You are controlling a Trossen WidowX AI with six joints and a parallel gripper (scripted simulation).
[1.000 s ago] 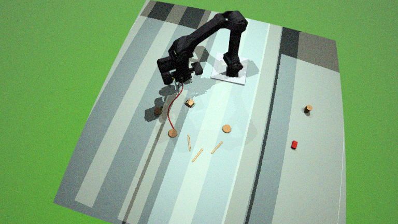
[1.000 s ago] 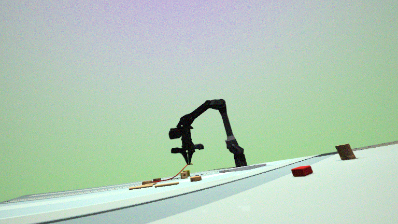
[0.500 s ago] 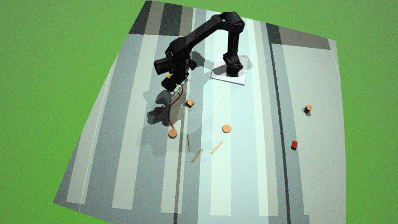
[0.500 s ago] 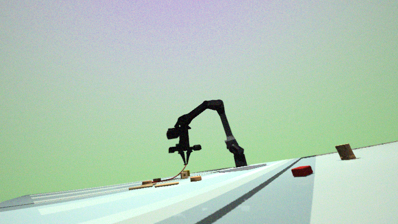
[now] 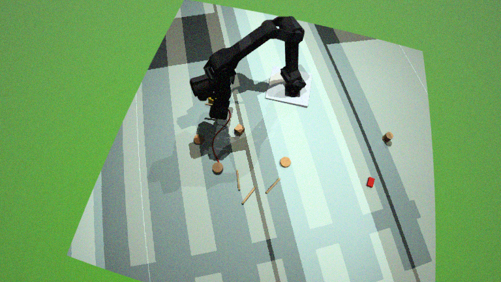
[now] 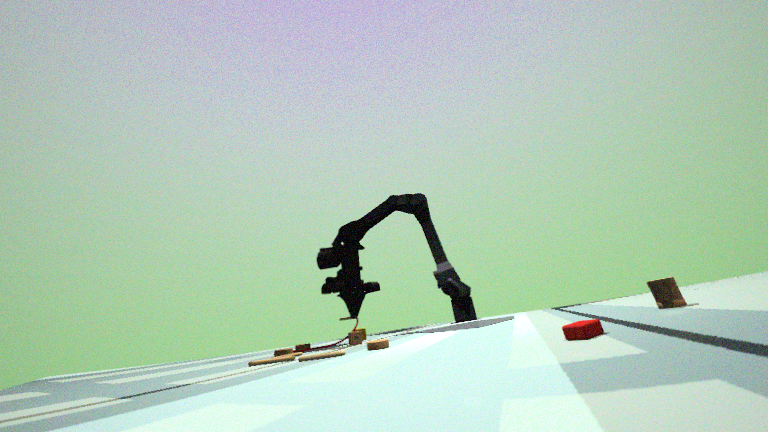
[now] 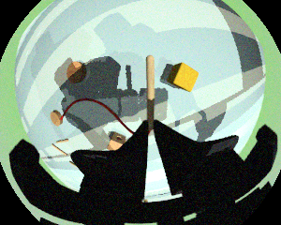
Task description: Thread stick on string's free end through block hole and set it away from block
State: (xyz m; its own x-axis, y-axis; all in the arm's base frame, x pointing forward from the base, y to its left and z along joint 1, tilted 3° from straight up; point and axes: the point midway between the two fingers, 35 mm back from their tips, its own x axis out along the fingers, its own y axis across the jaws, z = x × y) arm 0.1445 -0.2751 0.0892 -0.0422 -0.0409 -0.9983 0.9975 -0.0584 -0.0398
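My gripper tip is now 2 cm to the left of the thin wooden stick. The rest, counted from my gripper tip: yellow cube 6 cm behind, 5 cm to the right, 5 cm below; round wooden button 23 cm ahead, 6 cm below; wooden block 7 cm to the left, 7 cm ahead, 5 cm below.
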